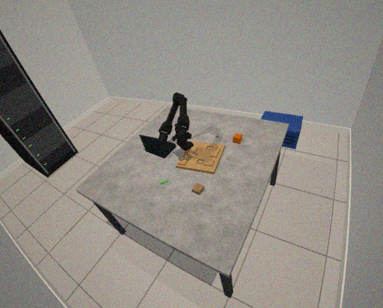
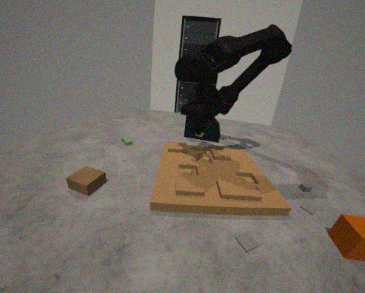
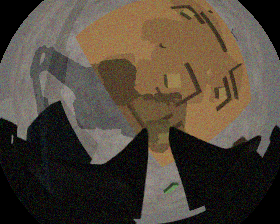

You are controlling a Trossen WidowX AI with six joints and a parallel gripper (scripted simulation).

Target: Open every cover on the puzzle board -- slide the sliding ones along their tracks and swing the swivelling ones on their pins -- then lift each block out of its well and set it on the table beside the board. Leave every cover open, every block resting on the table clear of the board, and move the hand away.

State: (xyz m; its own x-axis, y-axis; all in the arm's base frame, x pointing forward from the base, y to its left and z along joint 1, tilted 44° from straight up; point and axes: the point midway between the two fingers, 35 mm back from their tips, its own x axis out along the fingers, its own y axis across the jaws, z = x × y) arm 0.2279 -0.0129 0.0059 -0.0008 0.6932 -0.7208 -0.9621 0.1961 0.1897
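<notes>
The tan puzzle board is 10 cm ahead of my gripper tip, 4 cm to the left of it and 6 cm below it. Also, from my gripper tip: small green piece (1 cm behind, 27 cm to the right, 7 cm below); orange cube (27 cm ahead, 33 cm to the left, 5 cm below); brown block (25 cm ahead, 22 cm to the right, 7 cm below).
</notes>
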